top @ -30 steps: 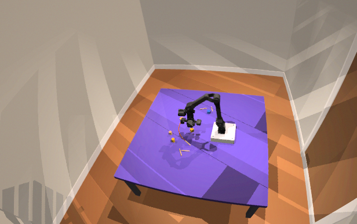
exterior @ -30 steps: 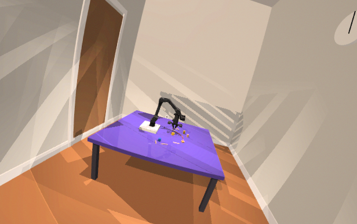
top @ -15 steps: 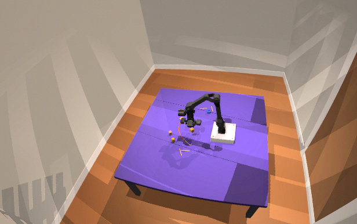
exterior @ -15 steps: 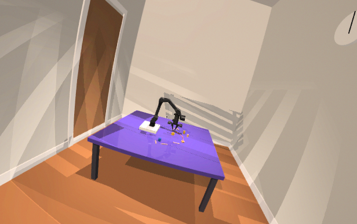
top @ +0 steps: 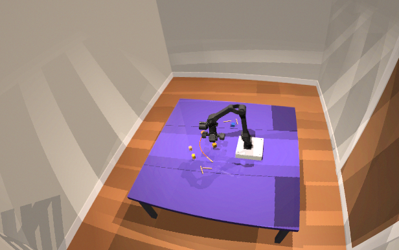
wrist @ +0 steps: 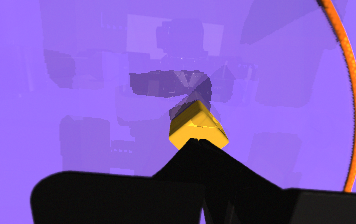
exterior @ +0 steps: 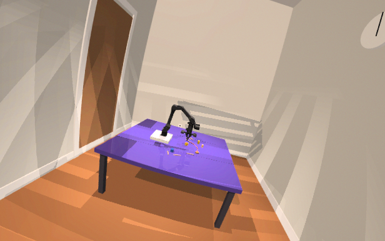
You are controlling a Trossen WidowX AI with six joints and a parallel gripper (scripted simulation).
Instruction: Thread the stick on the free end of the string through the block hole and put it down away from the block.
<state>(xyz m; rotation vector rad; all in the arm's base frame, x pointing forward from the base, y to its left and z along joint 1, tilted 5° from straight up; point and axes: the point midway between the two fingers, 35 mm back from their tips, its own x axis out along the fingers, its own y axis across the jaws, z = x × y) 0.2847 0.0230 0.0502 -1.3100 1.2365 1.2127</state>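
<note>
Right now my gripper tip is 4 cm above the yellow wooden block, 1 cm to the left of it and 1 cm short of it. The rest, counted from my gripper tip: yellow cylinder: 15 cm to the left, 14 cm ahead, 4 cm below; tan cylinder: 20 cm ahead, 7 cm to the left, 4 cm below; thin wooden stick: 13 cm to the left, 6 cm below, 2 cm ahead.
</note>
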